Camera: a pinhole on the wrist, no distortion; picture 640 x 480 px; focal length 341.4 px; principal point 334.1 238.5 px. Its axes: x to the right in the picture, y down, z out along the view. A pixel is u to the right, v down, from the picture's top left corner.
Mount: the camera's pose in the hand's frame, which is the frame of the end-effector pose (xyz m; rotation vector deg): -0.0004 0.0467 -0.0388 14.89 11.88 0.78
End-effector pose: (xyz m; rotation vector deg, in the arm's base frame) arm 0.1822 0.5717 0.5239 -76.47 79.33 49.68
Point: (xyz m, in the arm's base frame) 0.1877 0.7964 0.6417
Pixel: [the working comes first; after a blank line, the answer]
In the camera's frame: -0.2165 0.0193 0.1846

outside the picture
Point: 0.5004 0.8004 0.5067
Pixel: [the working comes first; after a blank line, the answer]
In the camera's frame: -0.0929 -0.2334 0.3766

249.9 26.9
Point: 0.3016 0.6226 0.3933
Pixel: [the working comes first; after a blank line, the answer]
In the camera's frame: 0.0857 -0.0967 0.1938

485.1 68.2
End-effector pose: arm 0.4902 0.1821 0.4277 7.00 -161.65 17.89
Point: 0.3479 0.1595 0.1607
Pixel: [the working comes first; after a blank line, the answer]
In the camera's frame: -0.0123 0.0876 0.3261

321.2 330.2
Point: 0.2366 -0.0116 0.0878
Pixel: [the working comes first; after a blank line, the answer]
In the camera's frame: 0.0448 -0.0100 0.5110

364.0 231.8
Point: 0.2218 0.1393 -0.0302
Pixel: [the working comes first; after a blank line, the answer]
In the camera's frame: 0.0068 0.1766 0.5369

338.4 350.8
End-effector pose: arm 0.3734 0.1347 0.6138 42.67 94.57 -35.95
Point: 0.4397 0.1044 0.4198
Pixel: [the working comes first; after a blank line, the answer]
In the camera's frame: 0.1444 0.0251 0.1739

617.7 287.7
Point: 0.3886 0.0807 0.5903
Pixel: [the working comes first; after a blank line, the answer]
In the camera's frame: -0.0081 -0.0438 0.1088

308.6 101.1
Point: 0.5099 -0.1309 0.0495
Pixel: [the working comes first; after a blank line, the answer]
In the camera's frame: 0.3954 0.0110 0.5403

583.9 245.5
